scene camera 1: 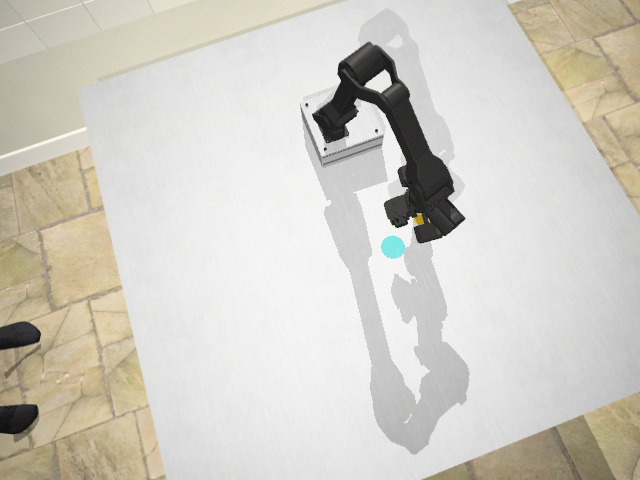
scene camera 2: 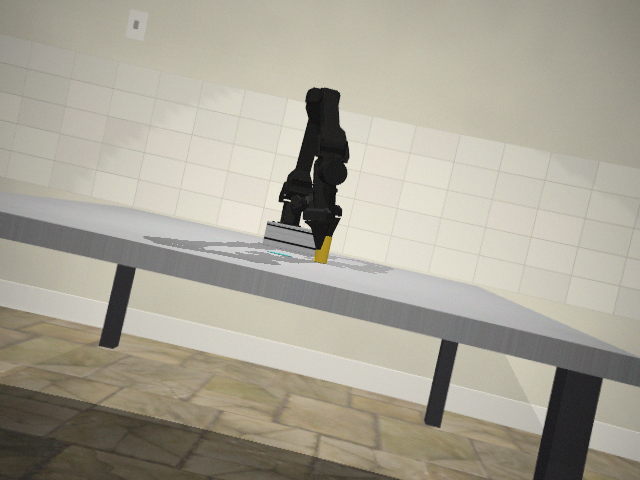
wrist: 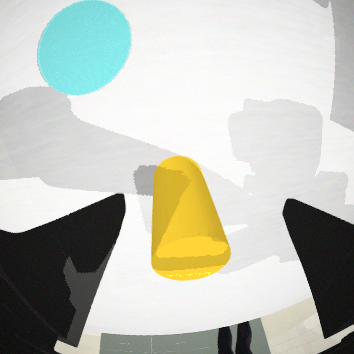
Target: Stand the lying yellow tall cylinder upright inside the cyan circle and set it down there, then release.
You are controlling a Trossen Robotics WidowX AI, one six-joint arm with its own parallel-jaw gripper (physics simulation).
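Pixels of known places: gripper, fingertip midpoint: [scene camera 2: 322,247] [wrist: 208,204]; arm's base, origin of the base link: [scene camera 1: 333,129] [scene camera 2: 289,225].
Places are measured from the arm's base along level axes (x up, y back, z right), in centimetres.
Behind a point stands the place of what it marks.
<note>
The yellow tall cylinder [scene camera 1: 419,219] {y -30.3, x -3.6, z -11.0 cm} [scene camera 2: 323,251] {y -30.8, x -4.2, z -12.6 cm} [wrist: 185,215] {y -29.2, x -1.5, z -10.6 cm} stands upright on the table, outside the cyan circle. In scene camera 1 the arm hides part of it. The cyan circle [scene camera 1: 392,246] {y -33.5, x -6.8, z -2.6 cm} [scene camera 2: 279,253] {y -34.8, x -6.8, z -2.6 cm} [wrist: 84,47] {y -33.3, x -6.9, z -2.9 cm} lies flat on the table a short way from the cylinder, at the upper left in the wrist view, with nothing standing on it. My gripper [scene camera 1: 412,225] [scene camera 2: 323,241] {y -27.9, x -3.4, z -12.0 cm} [wrist: 208,204] {y -27.9, x -3.4, z -12.0 cm} is open and low over the table. Its fingers are on either side of the cylinder, with a visible gap on both sides in the wrist view.
The arm's pale base block [scene camera 1: 354,147] {y -6.3, x -1.5, z -3.4 cm} [scene camera 2: 289,236] {y -6.3, x -3.1, z -1.4 cm} stands on the table [scene camera 1: 222,258] {y -19.9, x -6.9, z 39.0 cm} [scene camera 2: 361,303] {y -85.6, x -8.5, z -21.9 cm} behind the circle. The arm and gripper cast long shadows across the table top. A tiled wall [scene camera 2: 170,139] is behind the table.
</note>
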